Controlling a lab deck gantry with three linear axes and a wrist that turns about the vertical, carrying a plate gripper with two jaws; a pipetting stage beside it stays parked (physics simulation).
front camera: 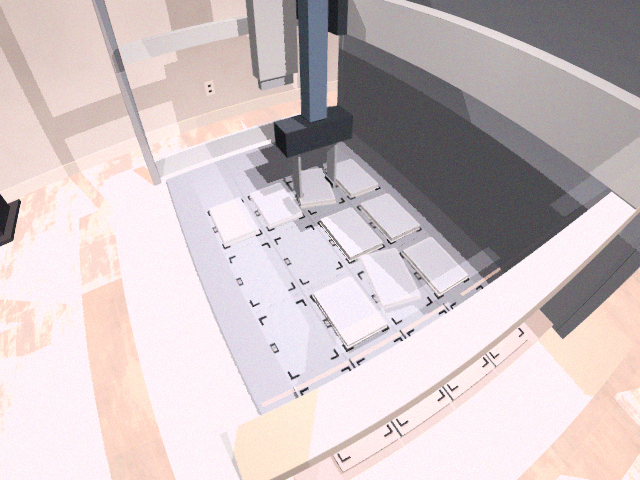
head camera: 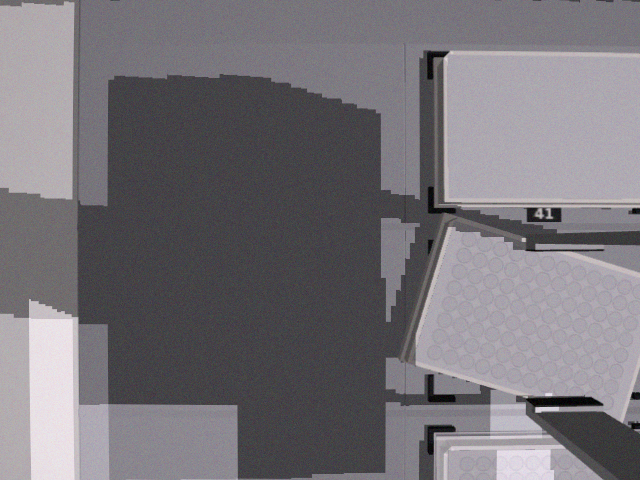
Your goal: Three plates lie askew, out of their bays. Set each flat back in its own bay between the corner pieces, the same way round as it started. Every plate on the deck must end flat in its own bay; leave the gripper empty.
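Seen in the pictures: gripper, fingertip midpoint: (front camera: 314, 187) (head camera: 558, 324); robot's base, origin of the base link: (front camera: 209, 212).
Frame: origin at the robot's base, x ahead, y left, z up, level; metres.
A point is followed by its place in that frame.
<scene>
One askew plate (front camera: 316, 188) @(x 0.069, y 0.259, z 0.015 m) (head camera: 516, 310) @(x 0.040, y 0.265, z 0.015 m) lies turned across its bay, next to the plate in bay 41. My gripper (front camera: 315, 190) @(x 0.064, y 0.257, z 0.015 m) (head camera: 563, 324) @(x 0.064, y 0.257, z 0.015 m) is over it, with its jaws apart near the plate's two long sides. The jaws are square to the bays while the plate is turned between them. They overlap its edges in the head view; exact contact is unclear. Another askew plate (front camera: 390, 276) @(x 0.372, y 0.258, z 0.016 m) lies turned in the front part of the deck. No third clearly askew plate can be made out.
The bay 41 plate (front camera: 354, 177) @(x 0.076, y 0.365, z 0.014 m) (head camera: 542, 126) @(x 0.056, y 0.364, z 0.014 m) and a wells plate (front camera: 276, 204) @(x 0.073, y 0.150, z 0.014 m) (head camera: 475, 465) @(x 0.019, y 0.181, z 0.014 m) flank the askew one. Other plates (front camera: 351, 232) @(x 0.234, y 0.255, z 0.014 m) (front camera: 390, 215) @(x 0.233, y 0.362, z 0.014 m) (front camera: 435, 263) @(x 0.393, y 0.362, z 0.014 m) (front camera: 349, 310) @(x 0.396, y 0.148, z 0.014 m) (front camera: 233, 222) @(x 0.078, y 0.040, z 0.014 m) sit squarely. The parked pipetting stage (front camera: 268, 46) hangs behind.
</scene>
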